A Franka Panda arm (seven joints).
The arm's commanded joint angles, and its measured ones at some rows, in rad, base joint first. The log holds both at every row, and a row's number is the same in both.
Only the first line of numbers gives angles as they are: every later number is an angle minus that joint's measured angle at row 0.
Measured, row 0:
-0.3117, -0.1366, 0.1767, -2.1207, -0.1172, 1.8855, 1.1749
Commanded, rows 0 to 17:
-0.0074, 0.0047, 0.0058, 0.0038, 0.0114, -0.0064, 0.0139
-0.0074, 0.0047, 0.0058, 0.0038, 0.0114, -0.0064, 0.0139
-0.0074, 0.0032, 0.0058, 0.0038, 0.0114, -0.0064, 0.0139
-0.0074, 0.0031, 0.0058, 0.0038, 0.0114, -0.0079, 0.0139
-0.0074, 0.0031, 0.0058, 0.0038, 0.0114, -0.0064, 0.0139
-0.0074, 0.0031, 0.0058, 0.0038, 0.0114, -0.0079, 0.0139
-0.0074, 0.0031, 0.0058, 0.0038, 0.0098, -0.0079, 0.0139
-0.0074, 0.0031, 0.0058, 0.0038, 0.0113, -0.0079, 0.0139
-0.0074, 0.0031, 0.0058, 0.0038, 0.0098, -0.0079, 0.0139
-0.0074, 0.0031, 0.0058, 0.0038, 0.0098, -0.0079, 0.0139
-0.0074, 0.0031, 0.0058, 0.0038, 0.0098, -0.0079, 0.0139
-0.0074, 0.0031, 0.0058, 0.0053, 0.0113, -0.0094, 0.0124
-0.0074, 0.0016, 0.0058, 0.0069, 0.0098, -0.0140, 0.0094
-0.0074, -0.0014, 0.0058, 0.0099, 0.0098, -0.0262, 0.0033
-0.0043, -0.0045, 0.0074, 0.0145, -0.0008, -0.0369, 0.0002
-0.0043, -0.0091, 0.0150, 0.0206, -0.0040, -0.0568, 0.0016
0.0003, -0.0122, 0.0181, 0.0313, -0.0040, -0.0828, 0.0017
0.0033, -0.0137, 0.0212, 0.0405, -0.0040, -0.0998, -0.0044
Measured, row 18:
0.0006, -0.0020, 0.0029, 0.0073, -0.0002, -0.0258, -0.0009
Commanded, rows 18 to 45:
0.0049, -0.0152, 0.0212, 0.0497, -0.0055, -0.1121, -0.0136
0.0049, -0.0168, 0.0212, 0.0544, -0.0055, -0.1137, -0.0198
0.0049, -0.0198, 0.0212, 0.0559, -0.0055, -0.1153, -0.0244
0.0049, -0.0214, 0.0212, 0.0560, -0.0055, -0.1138, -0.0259
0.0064, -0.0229, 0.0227, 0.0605, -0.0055, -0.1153, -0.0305
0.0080, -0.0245, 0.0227, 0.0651, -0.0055, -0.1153, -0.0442
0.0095, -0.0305, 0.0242, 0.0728, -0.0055, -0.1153, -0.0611
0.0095, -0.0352, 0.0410, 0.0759, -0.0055, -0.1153, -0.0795
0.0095, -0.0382, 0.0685, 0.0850, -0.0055, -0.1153, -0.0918
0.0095, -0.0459, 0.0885, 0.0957, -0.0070, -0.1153, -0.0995
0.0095, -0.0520, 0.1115, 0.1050, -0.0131, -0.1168, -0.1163
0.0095, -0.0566, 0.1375, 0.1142, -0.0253, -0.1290, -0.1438
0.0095, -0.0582, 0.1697, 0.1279, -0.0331, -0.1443, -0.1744
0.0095, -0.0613, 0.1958, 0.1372, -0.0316, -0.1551, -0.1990
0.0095, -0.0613, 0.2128, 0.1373, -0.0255, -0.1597, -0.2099
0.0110, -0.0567, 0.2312, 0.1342, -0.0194, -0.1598, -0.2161
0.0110, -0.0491, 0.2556, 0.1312, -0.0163, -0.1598, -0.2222
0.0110, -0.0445, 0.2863, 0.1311, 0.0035, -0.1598, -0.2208
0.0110, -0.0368, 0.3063, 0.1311, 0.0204, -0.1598, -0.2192
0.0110, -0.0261, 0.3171, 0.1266, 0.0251, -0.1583, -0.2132
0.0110, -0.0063, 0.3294, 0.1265, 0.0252, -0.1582, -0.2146
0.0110, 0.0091, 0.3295, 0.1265, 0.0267, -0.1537, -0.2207
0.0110, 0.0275, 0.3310, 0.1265, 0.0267, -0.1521, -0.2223
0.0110, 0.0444, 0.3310, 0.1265, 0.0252, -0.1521, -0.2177
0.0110, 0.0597, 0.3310, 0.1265, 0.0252, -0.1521, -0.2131
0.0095, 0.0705, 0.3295, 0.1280, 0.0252, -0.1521, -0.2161
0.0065, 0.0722, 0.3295, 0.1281, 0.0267, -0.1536, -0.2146
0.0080, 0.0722, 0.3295, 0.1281, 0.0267, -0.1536, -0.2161
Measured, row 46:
0.0171, 0.0565, 0.3259, 0.1114, 0.0156, -0.1392, -0.2000
